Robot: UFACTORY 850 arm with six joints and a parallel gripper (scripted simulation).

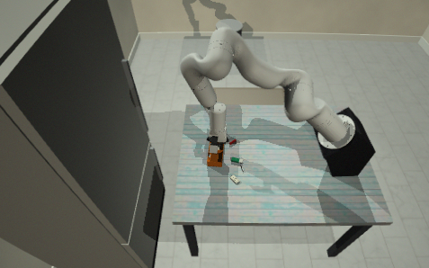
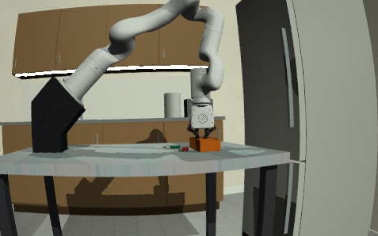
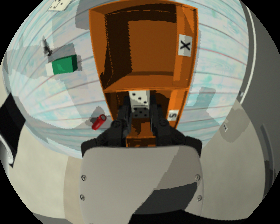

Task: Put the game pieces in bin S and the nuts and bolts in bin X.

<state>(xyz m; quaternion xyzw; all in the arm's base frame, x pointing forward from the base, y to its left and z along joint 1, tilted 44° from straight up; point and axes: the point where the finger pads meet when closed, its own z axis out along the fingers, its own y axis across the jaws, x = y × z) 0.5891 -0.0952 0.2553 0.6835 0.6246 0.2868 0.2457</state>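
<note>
The orange bin is 10 mm below my hand and 10 mm ahead of it. Also, from my hand: bolt (140 mm behind, 130 mm to the left, 30 mm below); red piece (90 mm behind, 50 mm to the right, 30 mm below); green piece (120 mm behind, 90 mm to the left, 30 mm below).
</note>
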